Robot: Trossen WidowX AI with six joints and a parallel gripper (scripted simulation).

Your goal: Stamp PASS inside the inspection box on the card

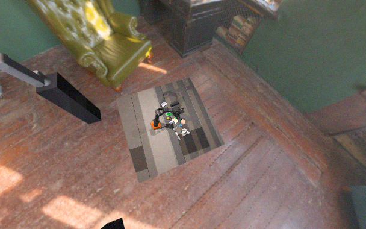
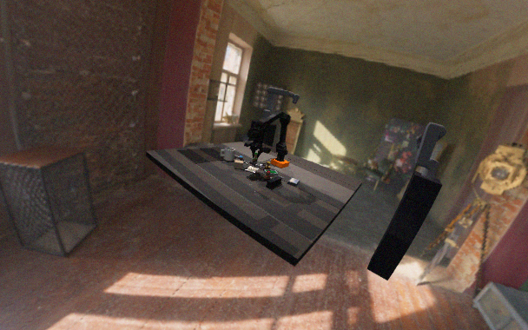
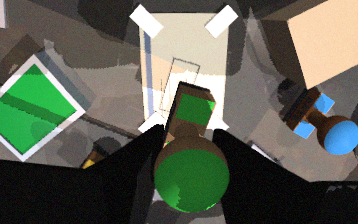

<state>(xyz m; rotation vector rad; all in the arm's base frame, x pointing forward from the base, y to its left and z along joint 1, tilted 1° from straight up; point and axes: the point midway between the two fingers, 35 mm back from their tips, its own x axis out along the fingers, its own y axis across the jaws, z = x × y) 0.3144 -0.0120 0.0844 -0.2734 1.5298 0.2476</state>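
Now: gripper tip 1 cm short of the cream card and 9 cm above it. From my gripper tip the other things lie so: green ink pad 7 cm behind, 12 cm to the left, 8 cm below.
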